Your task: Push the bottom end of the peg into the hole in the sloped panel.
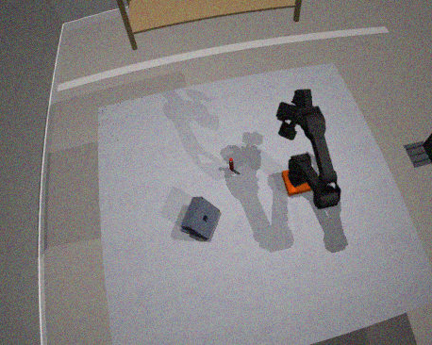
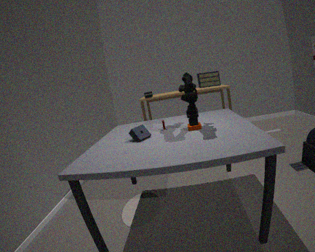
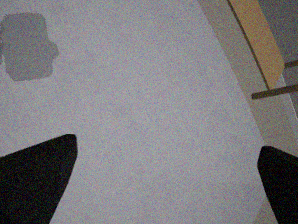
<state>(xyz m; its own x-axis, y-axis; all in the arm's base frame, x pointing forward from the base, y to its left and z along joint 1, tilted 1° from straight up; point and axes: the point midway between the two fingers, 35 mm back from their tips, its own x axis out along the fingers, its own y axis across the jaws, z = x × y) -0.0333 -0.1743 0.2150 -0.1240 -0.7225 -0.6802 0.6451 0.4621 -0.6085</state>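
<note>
Now: gripper tip 26 cm short of the square peg, 2 cm to the right of it and 17 cm above it. From my gripper tip the other things lie so: grey sloped panel 47 cm ahead, 19 cm to the left, 18 cm below.
</note>
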